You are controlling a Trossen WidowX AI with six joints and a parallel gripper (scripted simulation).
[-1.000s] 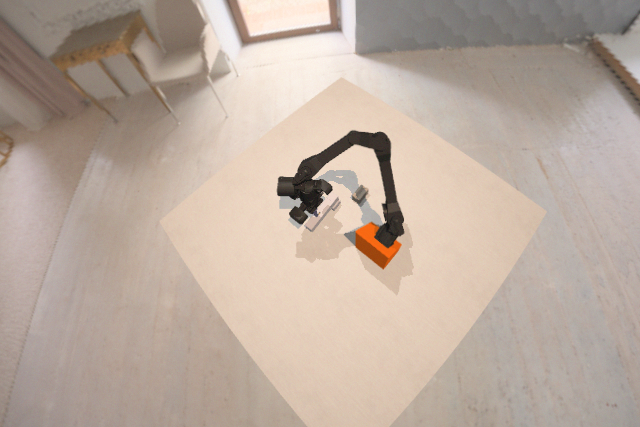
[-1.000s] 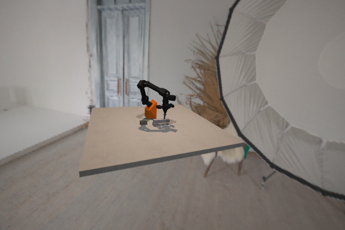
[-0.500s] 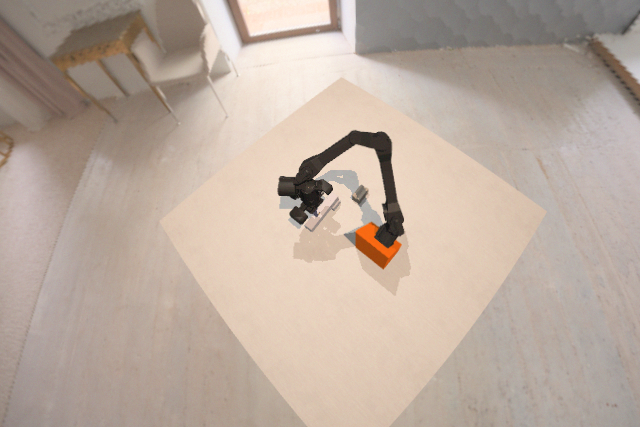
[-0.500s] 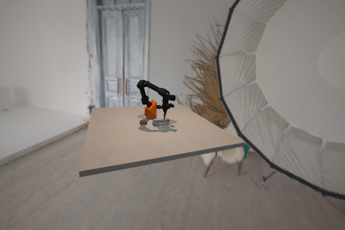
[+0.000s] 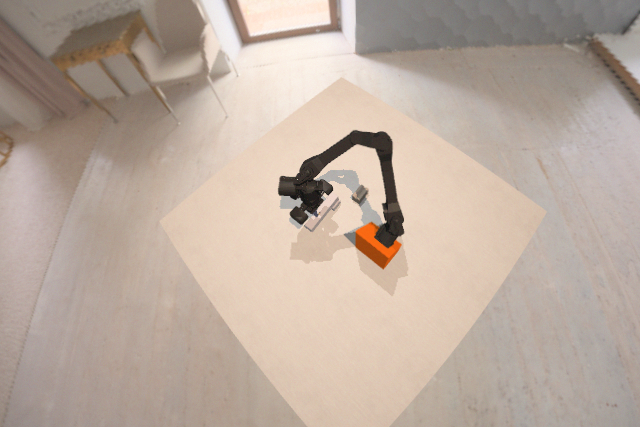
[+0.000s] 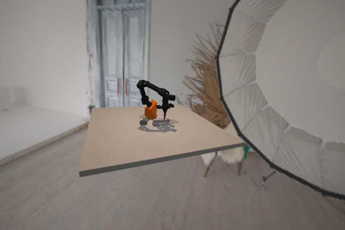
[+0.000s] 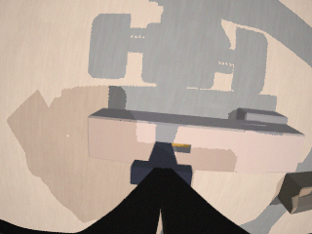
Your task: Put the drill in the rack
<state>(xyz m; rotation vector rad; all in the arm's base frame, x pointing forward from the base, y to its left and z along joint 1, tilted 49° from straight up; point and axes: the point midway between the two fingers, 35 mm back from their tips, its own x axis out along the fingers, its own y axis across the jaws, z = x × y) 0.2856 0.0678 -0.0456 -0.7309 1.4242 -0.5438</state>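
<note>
The key is 3 cm below my gripper tip. Round my gripper tip: dark boxy part: 6 cm behind, 21 cm to the right, 10 cm below; then grey holder: 4 cm to the right, 8 cm below; then drill: 6 cm to the right, 7 cm below.
</note>
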